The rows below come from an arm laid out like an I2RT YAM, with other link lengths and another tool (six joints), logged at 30 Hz.
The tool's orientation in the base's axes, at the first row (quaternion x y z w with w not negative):
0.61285 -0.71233 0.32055 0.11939
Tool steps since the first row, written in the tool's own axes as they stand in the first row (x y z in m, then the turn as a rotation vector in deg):
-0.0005 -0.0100 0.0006 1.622 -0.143 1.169
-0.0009 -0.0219 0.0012 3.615 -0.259 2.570
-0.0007 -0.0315 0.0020 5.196 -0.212 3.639
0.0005 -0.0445 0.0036 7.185 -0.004 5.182
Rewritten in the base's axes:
0.0097 -0.0004 0.0024 0.039 -2.003 0.062
0.0213 -0.0010 0.0054 0.022 -4.441 0.147
0.0305 -0.0020 0.0078 -0.133 -6.342 0.204
0.0430 -0.0045 0.0113 -0.425 -8.848 0.077

